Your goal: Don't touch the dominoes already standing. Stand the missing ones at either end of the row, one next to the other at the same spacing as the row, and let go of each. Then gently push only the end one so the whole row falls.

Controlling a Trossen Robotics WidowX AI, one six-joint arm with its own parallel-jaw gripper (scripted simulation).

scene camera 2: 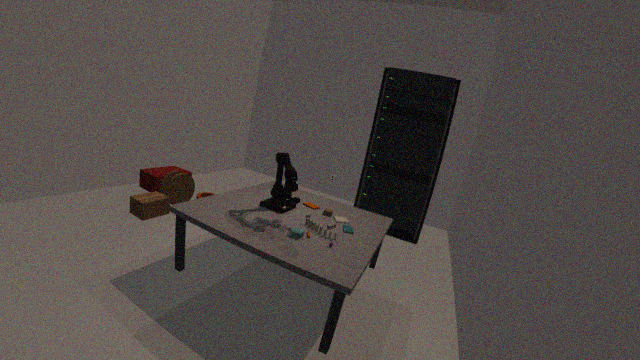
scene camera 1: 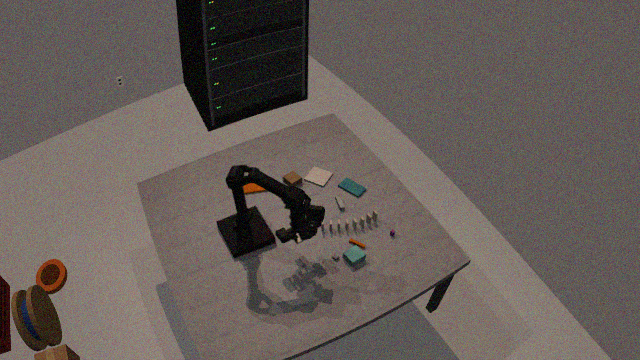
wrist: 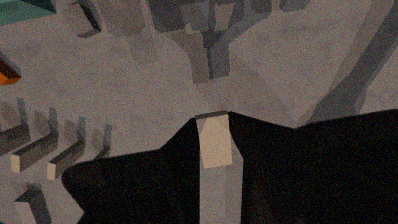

Labels:
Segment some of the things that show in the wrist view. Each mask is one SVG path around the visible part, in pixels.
My gripper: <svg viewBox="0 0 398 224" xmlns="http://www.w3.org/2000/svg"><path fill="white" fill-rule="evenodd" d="M195 117L190 118L159 149L86 161L65 170L61 177L62 184L84 211L77 224L200 224L200 141ZM398 224L398 109L319 121L296 129L262 121L232 111L228 112L231 136L278 224Z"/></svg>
A pale domino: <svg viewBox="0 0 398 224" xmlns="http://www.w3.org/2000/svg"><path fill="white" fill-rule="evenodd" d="M226 110L195 115L204 169L232 164L231 136L228 112Z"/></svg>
A grey piece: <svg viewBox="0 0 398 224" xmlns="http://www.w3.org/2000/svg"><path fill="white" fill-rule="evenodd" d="M60 11L76 37L88 38L102 32L89 8L77 3Z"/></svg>

